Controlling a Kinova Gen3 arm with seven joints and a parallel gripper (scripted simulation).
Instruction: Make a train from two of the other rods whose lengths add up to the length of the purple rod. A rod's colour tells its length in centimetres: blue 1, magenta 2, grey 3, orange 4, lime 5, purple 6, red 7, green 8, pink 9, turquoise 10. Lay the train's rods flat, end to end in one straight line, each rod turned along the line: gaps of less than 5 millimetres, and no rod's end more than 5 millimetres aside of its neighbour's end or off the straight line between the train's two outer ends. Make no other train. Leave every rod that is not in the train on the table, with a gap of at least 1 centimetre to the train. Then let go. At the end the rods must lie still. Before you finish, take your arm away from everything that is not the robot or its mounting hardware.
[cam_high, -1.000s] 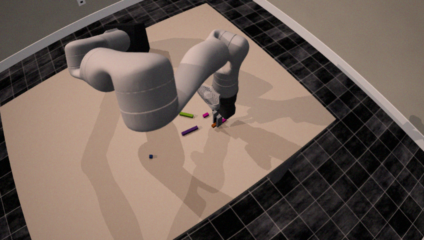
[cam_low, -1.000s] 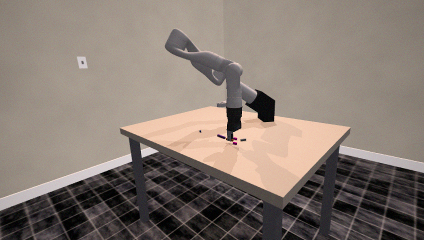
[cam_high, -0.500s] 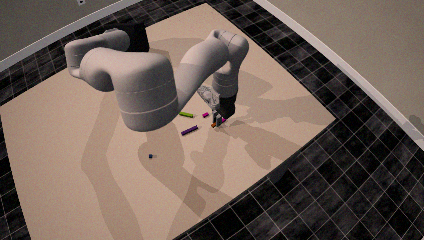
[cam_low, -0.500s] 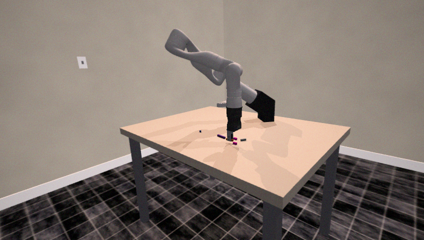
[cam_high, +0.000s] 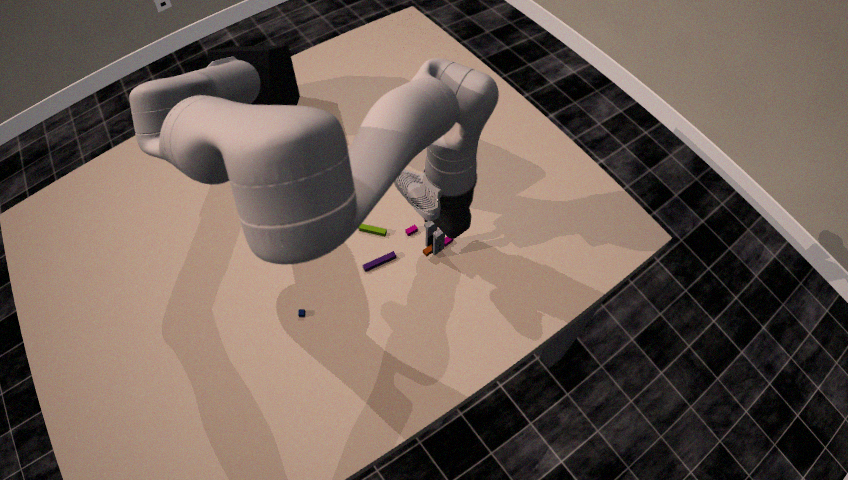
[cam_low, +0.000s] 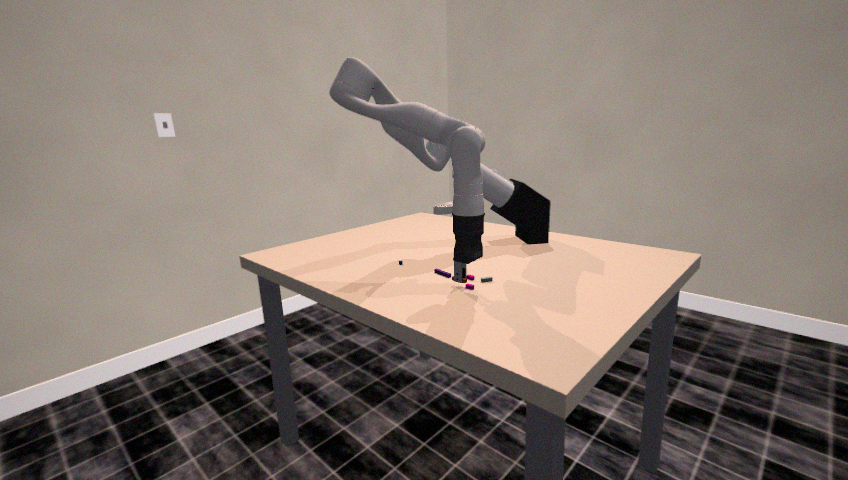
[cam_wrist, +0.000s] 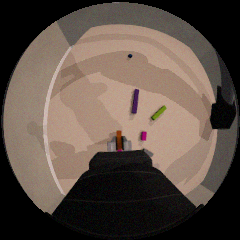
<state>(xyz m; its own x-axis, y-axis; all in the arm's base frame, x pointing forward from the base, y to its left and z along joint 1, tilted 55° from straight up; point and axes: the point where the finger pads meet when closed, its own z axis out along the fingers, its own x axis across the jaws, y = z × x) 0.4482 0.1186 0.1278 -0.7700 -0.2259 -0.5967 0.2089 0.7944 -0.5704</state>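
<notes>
My hand is 6 cm past the grey rod, 5 cm to the right of it and 3 cm above it. Round my hand: lime rod (11 cm behind, 3 cm to the right, 3 cm below); then purple rod (8 cm to the right, 6 cm behind, 3 cm below); then orange rod (1 cm below).
</notes>
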